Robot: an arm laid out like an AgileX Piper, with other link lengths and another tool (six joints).
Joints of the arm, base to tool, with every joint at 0 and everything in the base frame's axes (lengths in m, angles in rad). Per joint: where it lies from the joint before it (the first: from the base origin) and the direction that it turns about. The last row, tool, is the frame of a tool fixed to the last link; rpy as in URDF.
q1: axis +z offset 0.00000 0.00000 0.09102
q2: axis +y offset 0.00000 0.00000 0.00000
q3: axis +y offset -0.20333 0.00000 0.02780
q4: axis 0.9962 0 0.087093 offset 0.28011 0.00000 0.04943
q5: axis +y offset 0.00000 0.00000 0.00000
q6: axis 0.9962 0 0.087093 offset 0.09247 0.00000 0.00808
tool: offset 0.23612 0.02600 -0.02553 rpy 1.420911 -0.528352 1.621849
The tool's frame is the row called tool.
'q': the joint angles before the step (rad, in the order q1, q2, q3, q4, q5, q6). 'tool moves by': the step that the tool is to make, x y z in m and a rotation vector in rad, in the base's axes. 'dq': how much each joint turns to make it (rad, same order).
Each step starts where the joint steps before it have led.
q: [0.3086 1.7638 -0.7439 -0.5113 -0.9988 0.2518]
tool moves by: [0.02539 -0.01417 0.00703 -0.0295 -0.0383 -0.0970]
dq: [0.0353 0.0007 -0.0245 0.1507 0.0446 -0.1242]
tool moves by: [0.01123 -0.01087 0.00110 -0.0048 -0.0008 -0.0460]
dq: [0.0015 0.0000 -0.0096 0.0546 0.0208 -0.0344]
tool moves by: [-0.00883 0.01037 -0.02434 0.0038 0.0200 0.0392]
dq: [0.0006 0.0831 -0.0095 -0.0332 -0.0631 0.0144]
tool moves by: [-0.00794 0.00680 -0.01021 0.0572 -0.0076 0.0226]
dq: [0.0001 0.0949 -0.0025 0.0006 -0.1306 0.0146]
